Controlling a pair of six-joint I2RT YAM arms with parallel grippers.
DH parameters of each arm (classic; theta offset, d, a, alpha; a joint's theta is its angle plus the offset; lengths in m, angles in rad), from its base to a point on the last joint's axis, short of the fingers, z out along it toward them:
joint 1: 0 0.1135 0.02 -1.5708
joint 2: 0 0 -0.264 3.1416
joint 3: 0.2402 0 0.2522 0
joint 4: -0.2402 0 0.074 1.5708
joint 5: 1.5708 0 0 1.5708
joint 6: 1.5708 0.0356 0 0
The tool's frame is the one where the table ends.
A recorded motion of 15 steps. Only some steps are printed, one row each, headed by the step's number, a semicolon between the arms.
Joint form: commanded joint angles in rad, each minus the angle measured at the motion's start. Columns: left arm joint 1, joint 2, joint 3, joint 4, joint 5, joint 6; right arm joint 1, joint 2, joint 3, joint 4, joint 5, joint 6.
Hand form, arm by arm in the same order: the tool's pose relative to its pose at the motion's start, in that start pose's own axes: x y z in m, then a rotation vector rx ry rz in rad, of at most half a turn. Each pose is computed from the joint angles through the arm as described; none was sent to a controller.
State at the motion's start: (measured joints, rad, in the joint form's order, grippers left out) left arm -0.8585 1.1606 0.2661 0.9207 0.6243 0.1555; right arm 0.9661 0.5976 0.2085 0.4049 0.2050 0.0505
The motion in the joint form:
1: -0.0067 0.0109 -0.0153 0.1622 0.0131 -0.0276; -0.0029 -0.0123 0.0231 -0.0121 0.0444 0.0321
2: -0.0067 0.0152 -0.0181 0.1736 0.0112 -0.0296; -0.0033 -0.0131 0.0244 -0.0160 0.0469 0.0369
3: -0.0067 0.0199 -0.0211 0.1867 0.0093 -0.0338; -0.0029 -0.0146 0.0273 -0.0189 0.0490 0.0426
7: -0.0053 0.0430 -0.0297 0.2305 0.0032 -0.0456; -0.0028 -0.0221 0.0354 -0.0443 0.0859 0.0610
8: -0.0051 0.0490 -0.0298 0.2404 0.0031 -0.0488; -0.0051 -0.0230 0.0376 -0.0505 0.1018 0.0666
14: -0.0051 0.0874 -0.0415 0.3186 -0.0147 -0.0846; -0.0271 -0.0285 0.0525 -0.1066 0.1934 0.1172
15: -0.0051 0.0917 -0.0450 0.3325 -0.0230 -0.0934; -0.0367 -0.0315 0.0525 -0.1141 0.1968 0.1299
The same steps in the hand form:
1: -0.0103 -0.0016 -0.0013 0.0040 -0.1119 0.0521; -0.0088 -0.0017 -0.0005 0.0457 -0.0258 0.0373
2: -0.0098 -0.0017 -0.0014 0.0017 -0.1151 0.0526; -0.0090 -0.0019 -0.0006 0.0486 -0.0244 0.0417
3: -0.0093 -0.0018 -0.0016 -0.0005 -0.1193 0.0514; -0.0099 -0.0018 -0.0007 0.0502 -0.0261 0.0477
7: -0.0067 -0.0017 -0.0016 -0.0086 -0.1282 0.0465; -0.0112 -0.0032 -0.0014 0.0874 -0.0200 0.0641
8: -0.0065 -0.0014 -0.0013 -0.0091 -0.1312 0.0455; -0.0115 -0.0041 -0.0014 0.1057 -0.0187 0.0690
14: -0.0035 -0.0011 -0.0012 -0.0270 -0.1529 0.0248; -0.0119 -0.0108 -0.0019 0.2220 0.0003 0.1090
15: -0.0031 -0.0012 -0.0016 -0.0352 -0.1576 0.0189; -0.0116 -0.0125 -0.0022 0.2354 0.0017 0.1203

